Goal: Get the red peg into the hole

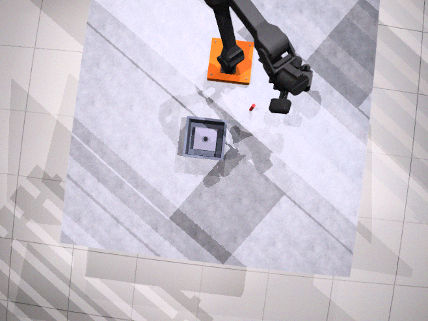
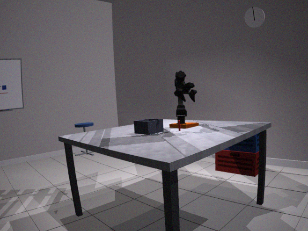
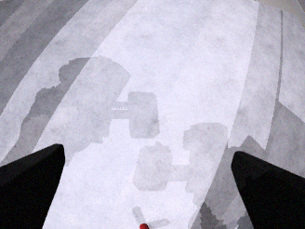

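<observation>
Right now the red peg is 180 mm below my gripper tip, 110 mm to the right of it and 10 mm ahead of it. From my gripper tip the other things lie so: white plate: 290 mm to the right, 170 mm below, 150 mm ahead; grey box: 290 mm to the right, 190 mm below, 150 mm ahead.
</observation>
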